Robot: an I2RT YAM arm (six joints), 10 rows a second.
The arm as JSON. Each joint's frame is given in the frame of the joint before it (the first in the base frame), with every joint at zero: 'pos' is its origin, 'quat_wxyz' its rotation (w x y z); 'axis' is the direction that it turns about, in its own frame. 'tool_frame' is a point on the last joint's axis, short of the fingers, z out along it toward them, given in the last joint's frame.
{
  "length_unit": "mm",
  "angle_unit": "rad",
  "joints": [
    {
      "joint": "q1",
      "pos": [
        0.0,
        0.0,
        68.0
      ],
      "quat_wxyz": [
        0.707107,
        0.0,
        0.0,
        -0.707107
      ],
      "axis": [
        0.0,
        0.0,
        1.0
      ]
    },
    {
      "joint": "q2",
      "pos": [
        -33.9,
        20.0,
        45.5
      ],
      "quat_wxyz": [
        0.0,
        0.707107,
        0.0,
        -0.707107
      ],
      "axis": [
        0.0,
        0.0,
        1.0
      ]
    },
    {
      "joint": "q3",
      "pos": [
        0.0,
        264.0,
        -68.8
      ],
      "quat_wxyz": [
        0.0,
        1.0,
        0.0,
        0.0
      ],
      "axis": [
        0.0,
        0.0,
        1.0
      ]
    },
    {
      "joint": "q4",
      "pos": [
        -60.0,
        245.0,
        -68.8
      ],
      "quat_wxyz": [
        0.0,
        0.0,
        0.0,
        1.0
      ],
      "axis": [
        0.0,
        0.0,
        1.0
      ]
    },
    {
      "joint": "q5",
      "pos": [
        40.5,
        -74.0,
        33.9
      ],
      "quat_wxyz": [
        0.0,
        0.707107,
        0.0,
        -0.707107
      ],
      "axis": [
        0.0,
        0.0,
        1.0
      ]
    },
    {
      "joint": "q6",
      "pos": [
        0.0,
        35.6,
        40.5
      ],
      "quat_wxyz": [
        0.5,
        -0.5,
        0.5,
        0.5
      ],
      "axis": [
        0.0,
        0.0,
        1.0
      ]
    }
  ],
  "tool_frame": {
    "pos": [
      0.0,
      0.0,
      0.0
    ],
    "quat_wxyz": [
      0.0,
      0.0,
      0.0,
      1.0
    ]
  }
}
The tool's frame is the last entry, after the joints.
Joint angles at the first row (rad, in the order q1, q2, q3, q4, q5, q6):
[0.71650 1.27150 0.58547 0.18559 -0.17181 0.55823]
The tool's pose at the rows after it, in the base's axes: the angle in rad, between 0 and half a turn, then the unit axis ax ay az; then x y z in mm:
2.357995 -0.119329 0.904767 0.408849 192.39 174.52 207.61
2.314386 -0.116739 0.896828 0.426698 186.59 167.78 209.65
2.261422 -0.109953 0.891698 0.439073 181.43 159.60 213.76
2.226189 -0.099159 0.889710 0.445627 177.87 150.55 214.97
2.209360 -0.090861 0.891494 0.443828 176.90 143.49 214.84
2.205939 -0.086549 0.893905 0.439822 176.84 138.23 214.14
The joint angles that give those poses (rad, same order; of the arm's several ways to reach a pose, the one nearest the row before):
[0.71216 1.23699 0.55233 0.24042 -0.18023 0.56391]
[0.70701 1.18977 0.50829 0.29418 -0.17968 0.56907]
[0.69703 1.13412 0.47156 0.33056 -0.16668 0.57063]
[0.67788 1.08666 0.43824 0.35037 -0.16120 0.57512]
[0.65641 1.05811 0.42074 0.34800 -0.16119 0.57358]
[0.63685 1.04067 0.41188 0.33541 -0.16859 0.56913]

